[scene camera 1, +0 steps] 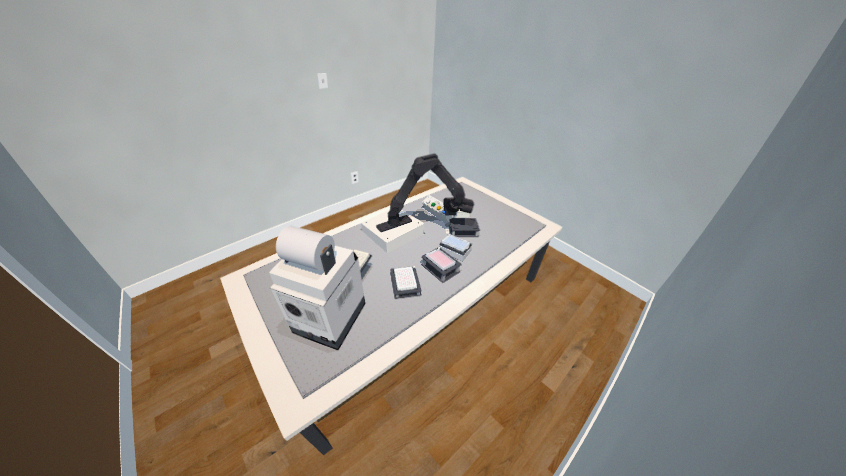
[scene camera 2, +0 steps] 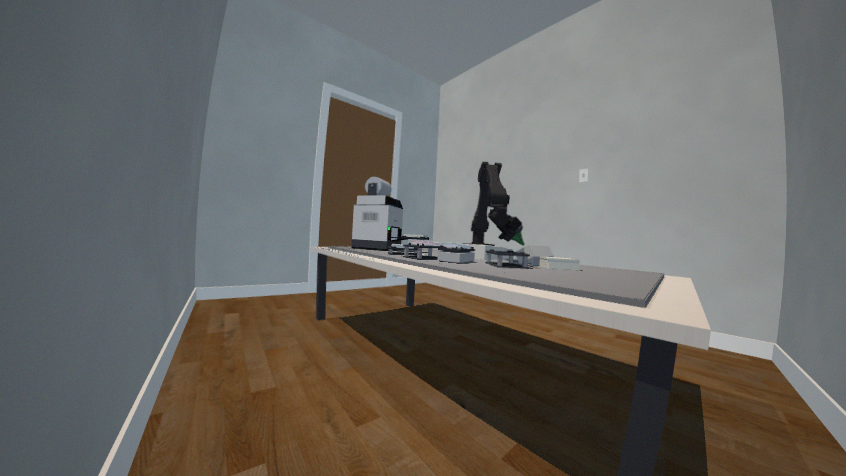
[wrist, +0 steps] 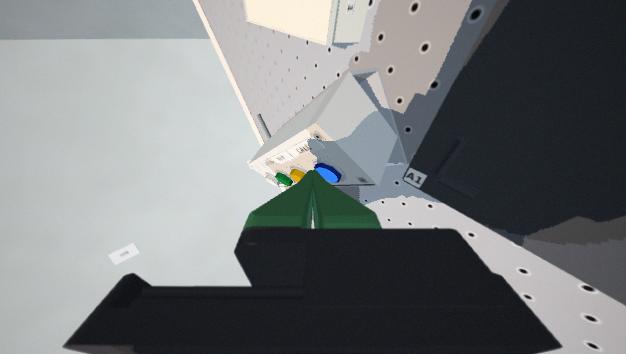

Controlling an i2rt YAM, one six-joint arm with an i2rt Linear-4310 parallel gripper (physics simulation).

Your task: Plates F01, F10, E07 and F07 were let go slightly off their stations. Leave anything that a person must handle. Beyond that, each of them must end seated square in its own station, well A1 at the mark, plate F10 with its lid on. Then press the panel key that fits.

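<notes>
My gripper is shut and empty, its green fingertips at the blue key of the key panel. Whether they touch it I cannot tell. The blue key looks bright. The yellow key and green key are beside it; a white key is partly hidden. In scene camera 1, a white plate, a pink plate and a pale blue plate sit on their stations. A dark station is nearest the gripper; its A1 mark shows in the wrist view. The plate names are too small to read.
A large white instrument with a roll on top stands at one end of the table. A cream box lies beyond the panel. The dark station fills the right of the wrist view, close to the gripper.
</notes>
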